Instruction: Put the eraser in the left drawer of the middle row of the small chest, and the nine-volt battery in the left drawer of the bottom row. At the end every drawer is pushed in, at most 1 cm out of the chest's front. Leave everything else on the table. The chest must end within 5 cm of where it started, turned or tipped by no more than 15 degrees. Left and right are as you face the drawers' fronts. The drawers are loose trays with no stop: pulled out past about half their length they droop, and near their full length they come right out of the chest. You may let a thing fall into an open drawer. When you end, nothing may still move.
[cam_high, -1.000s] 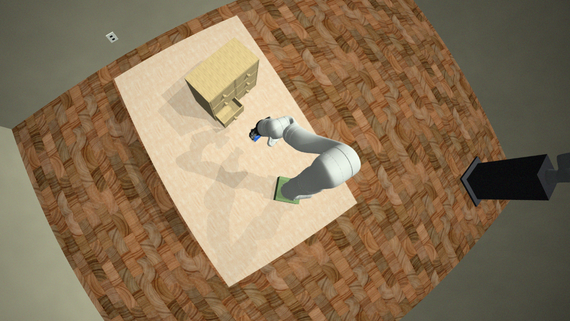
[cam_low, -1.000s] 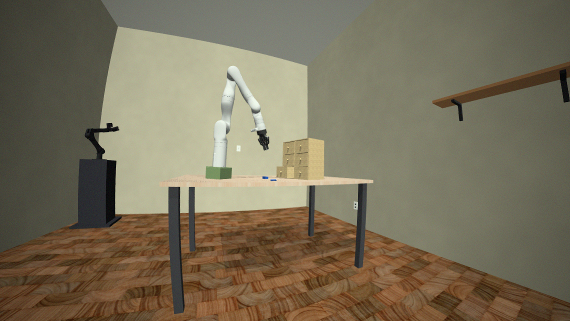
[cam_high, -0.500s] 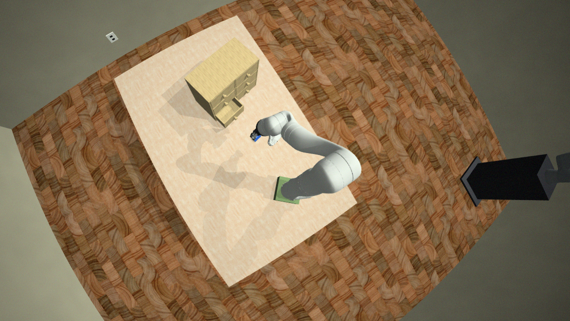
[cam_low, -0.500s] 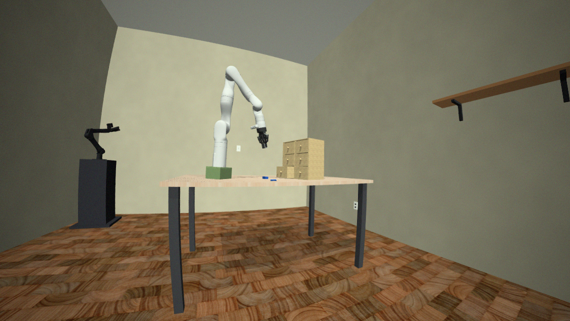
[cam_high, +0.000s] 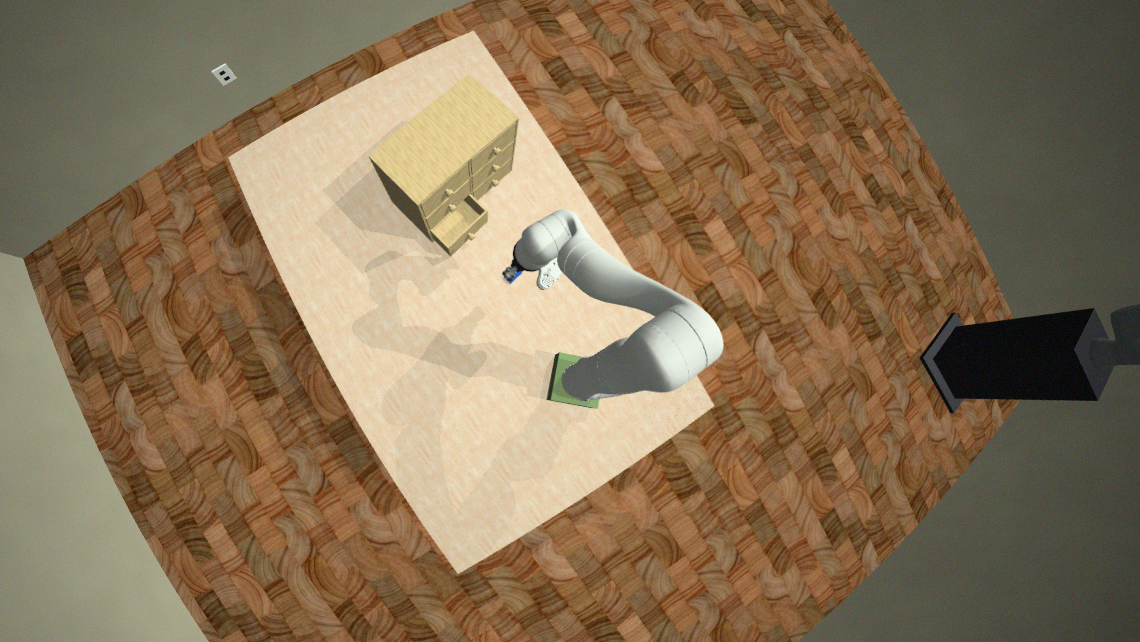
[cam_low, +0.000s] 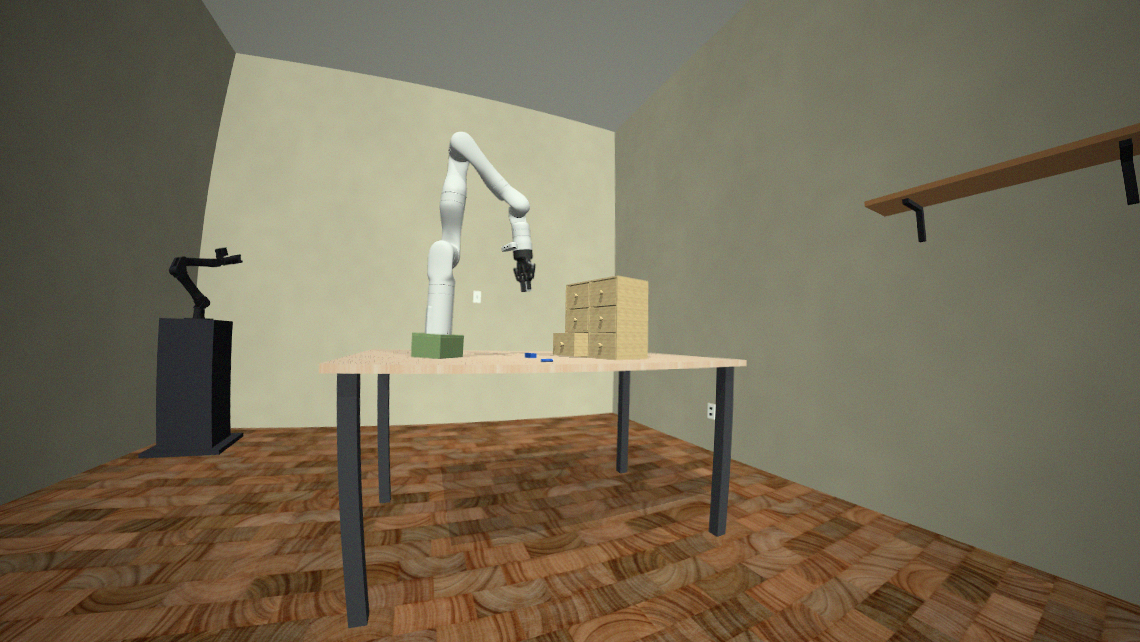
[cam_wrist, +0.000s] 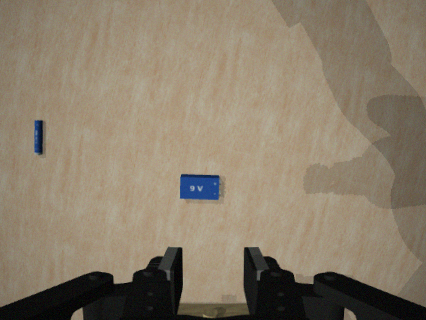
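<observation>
My gripper is now 26 cm above the blue nine-volt battery and 2 cm short of it. Also, from my hand: red eraser: 37 cm ahead, 15 cm below, 3 cm to the left; thin blue stick: 27 cm below, 22 cm to the right, 1 cm behind.
</observation>
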